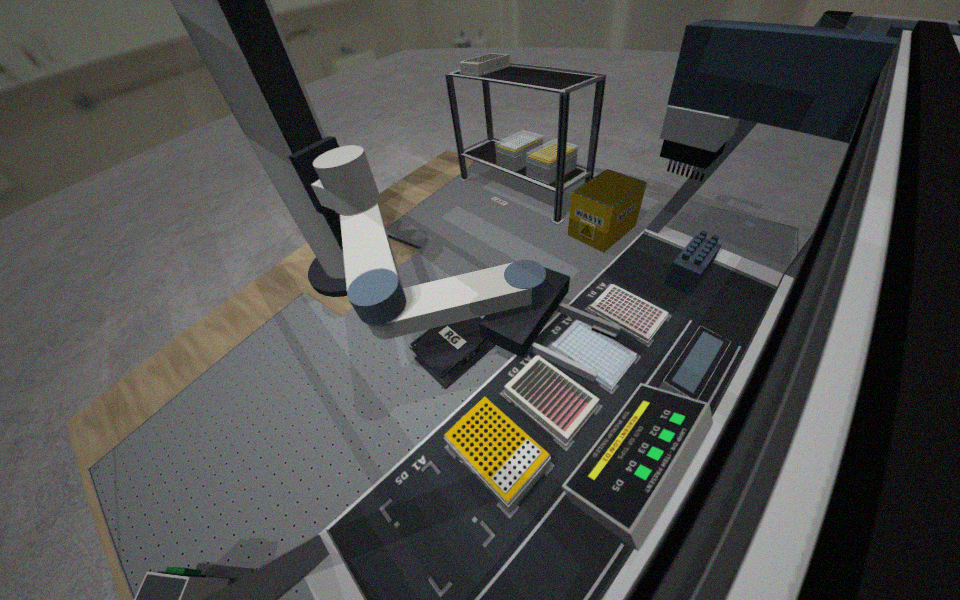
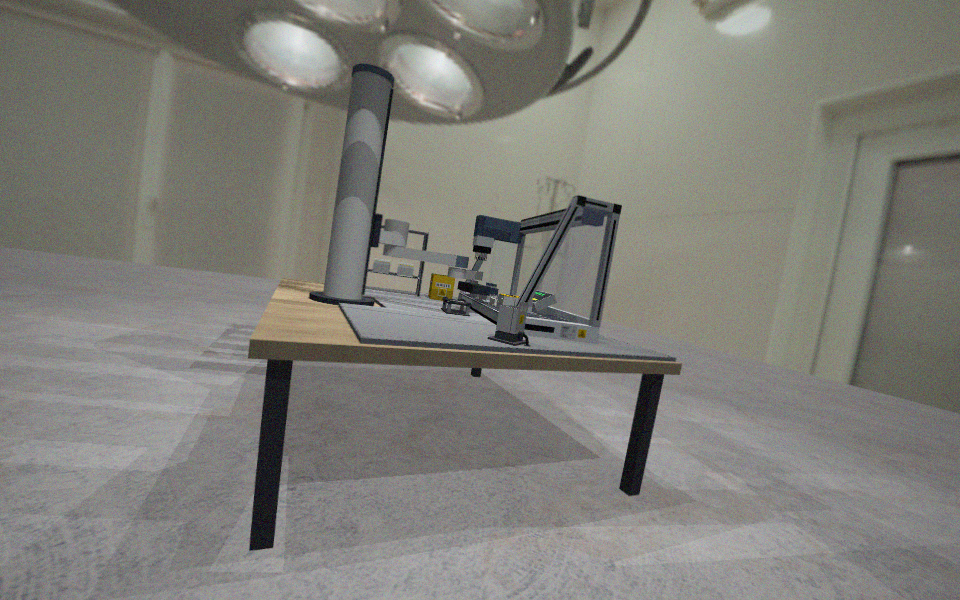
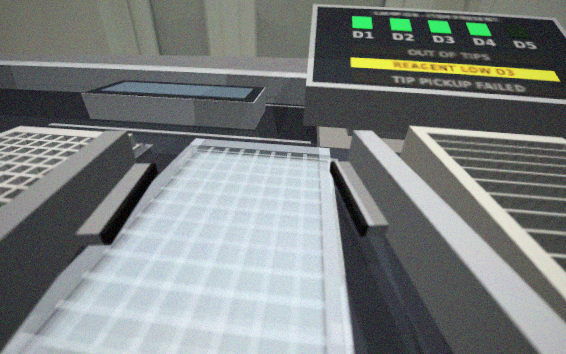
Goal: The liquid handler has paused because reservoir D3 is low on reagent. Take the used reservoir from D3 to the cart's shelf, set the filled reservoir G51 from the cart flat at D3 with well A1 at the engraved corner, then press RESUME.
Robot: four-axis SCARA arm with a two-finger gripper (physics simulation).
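Frame: origin at the arm's base, x left, y back, z up, level; centimetres.
Seen in the pictures: gripper, between the fingertips: [image 1: 608, 353] [image 3: 245, 150]; arm's base, origin of its link: [image 2: 342, 301].
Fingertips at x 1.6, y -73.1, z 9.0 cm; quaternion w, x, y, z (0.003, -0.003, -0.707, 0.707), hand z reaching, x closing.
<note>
Pixels of each thing's top centre, then the offset from my fingertips to it.
- used reservoir, centre of its top: [image 1: 550, 392] dz +0.5, dx -11.8, dy +5.0 cm
- pale clear plate, centre of its top: [image 3: 233, 207] [image 1: 593, 349] dz -1.2, dx +0.4, dy +2.6 cm
- cart, centre of its top: [image 1: 517, 71] dz +27.8, dx +54.2, dy +48.7 cm
- pale grey box, centre of its top: [image 1: 484, 58] dz +30.4, dx +57.2, dy +61.3 cm
- red-welled plate, centre of its top: [image 1: 629, 309] dz -1.2, dx +12.6, dy +0.2 cm
- yellow tip rack, centre of its top: [image 1: 494, 443] [image 2: 515, 295] dz +3.8, dx -23.9, dy +7.4 cm
- yellow waste bin, centre of its top: [image 1: 609, 186] [image 2: 443, 275] dz +5.8, dx +43.5, dy +16.2 cm
- pipetting head, centre of its top: [image 1: 707, 104] [image 2: 483, 237] dz +30.1, dx +32.8, dy -0.1 cm
The used reservoir [image 1: 552, 396] [image 3: 505, 175], with a cream frame and long troughs, sits at D3. My gripper [image 1: 594, 350] [image 3: 245, 150] is open and empty, its fingers on either side of the pale clear plate [image 1: 593, 351] [image 3: 225, 245] at D2. One finger lies between that plate and the reservoir. The cart [image 1: 561, 155] stands at the back, with a pale grey box [image 1: 487, 65] on its top; no G51 label is legible. The status panel [image 1: 608, 495] [image 3: 435, 112] shows REAGENT LOW D3 and lit D1 to D4 lamps. The word RESUME is not legible.
A red-welled plate [image 1: 630, 311] [image 3: 40, 150] is at D1 and a yellow tip rack [image 1: 488, 438] at D4. The black RG stand [image 1: 446, 357] is beside the deck. The yellow waste bin [image 1: 608, 208] [image 2: 441, 286] is near the cart. The pipetting head [image 1: 697, 137] hangs beyond D1.
</note>
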